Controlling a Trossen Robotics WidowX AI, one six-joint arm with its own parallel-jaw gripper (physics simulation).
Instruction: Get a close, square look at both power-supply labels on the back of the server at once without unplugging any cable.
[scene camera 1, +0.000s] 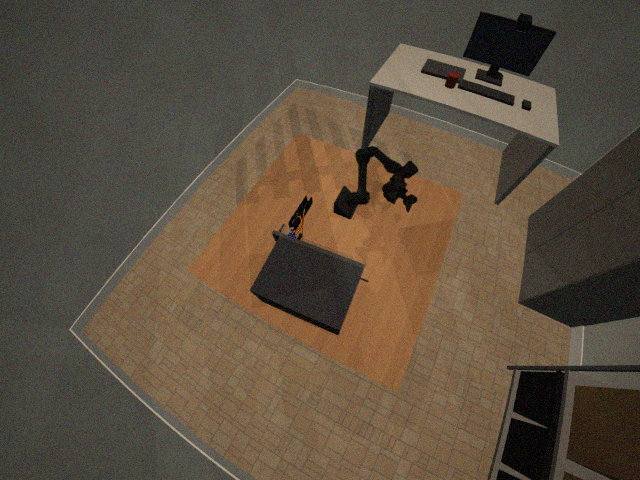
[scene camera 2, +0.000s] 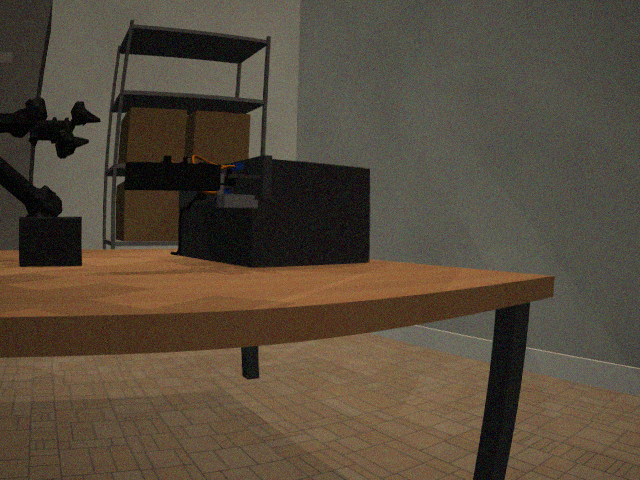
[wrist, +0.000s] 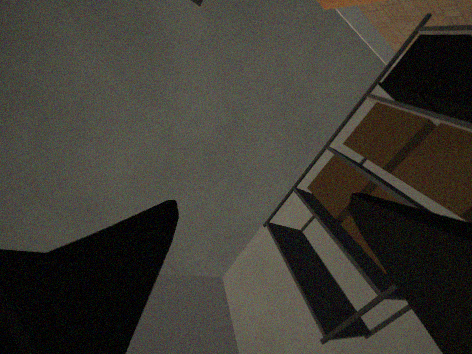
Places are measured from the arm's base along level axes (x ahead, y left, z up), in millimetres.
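Pixels of known places: gripper, fingertip midpoint: (scene camera 1: 401, 207) (scene camera 2: 94, 131) (wrist: 261, 204); arm's base, link origin: (scene camera 1: 349, 200) (scene camera 2: 41, 241).
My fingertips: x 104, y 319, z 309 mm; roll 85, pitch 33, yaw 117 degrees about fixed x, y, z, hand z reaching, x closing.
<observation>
Ahead of a thing's pixels: the offset from my fingertips to its top centre. "*": to the spot under its first point. Level surfaces: height alone.
The server is a dark box (scene camera 1: 310, 284) (scene camera 2: 315, 211) in a rack-like housing on the wooden table {360 mm down} (scene camera 1: 413, 248) (scene camera 2: 361, 289). At one corner of its arm-facing side, a black cable arm (scene camera 1: 301, 211) (scene camera 2: 173, 175) sticks out, with orange cables {* 131 mm down, 274 mm ahead, 384 mm right} (scene camera 1: 301, 223) and a blue connector {* 150 mm down, 353 mm ahead, 396 mm right} (scene camera 2: 238, 166) beside it. A grey block {* 225 mm down, 338 mm ahead, 456 mm right} (scene camera 2: 237, 200) shows below them. No power-supply label can be made out in any view. My gripper (scene camera 1: 401, 204) (scene camera 2: 93, 130) (wrist: 261, 204) is open and empty, raised above the table and apart from the server. The wrist view shows wall and shelving, not the server's back.
A metal shelf rack (scene camera 1: 573, 368) (scene camera 2: 265, 93) (wrist: 370, 93) holds brown boxes (scene camera 2: 157, 134) (wrist: 387, 130). A white desk (scene camera 1: 408, 93) bears a monitor (scene camera 1: 509, 43) and a red mug (scene camera 1: 451, 80). A tall dark cabinet (scene camera 1: 578, 242) stands at the right in scene camera 1.
</observation>
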